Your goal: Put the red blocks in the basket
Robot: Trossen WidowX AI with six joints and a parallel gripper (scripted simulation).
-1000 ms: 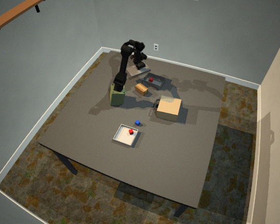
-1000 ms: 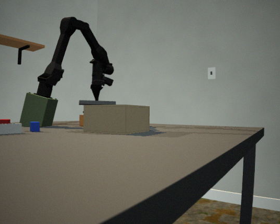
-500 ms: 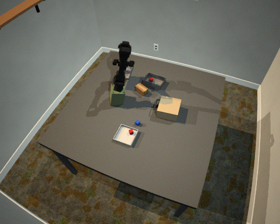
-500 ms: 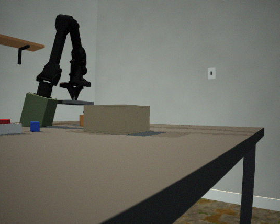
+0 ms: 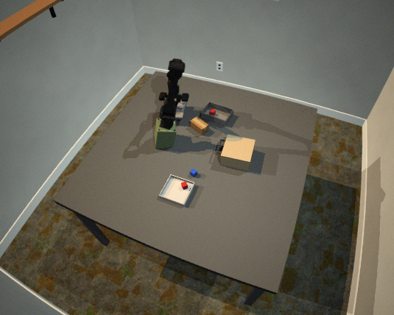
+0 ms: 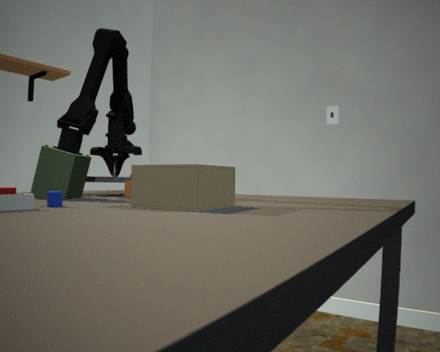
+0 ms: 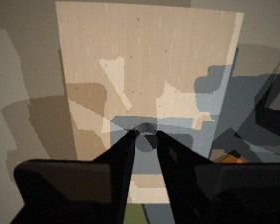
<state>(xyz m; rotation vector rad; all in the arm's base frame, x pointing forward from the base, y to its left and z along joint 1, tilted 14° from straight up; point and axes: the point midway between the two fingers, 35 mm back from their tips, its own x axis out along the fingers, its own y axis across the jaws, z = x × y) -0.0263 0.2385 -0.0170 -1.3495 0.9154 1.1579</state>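
My hand is 480 mm short of the tan drawer cabinet, 260 mm to the left of it and 60 mm above it. Round my hand: white basket (200 mm ahead, 570 mm to the right, 90 mm below); then orange box (190 mm ahead, 90 mm to the right, 70 mm below); then grey lid (40 mm below).
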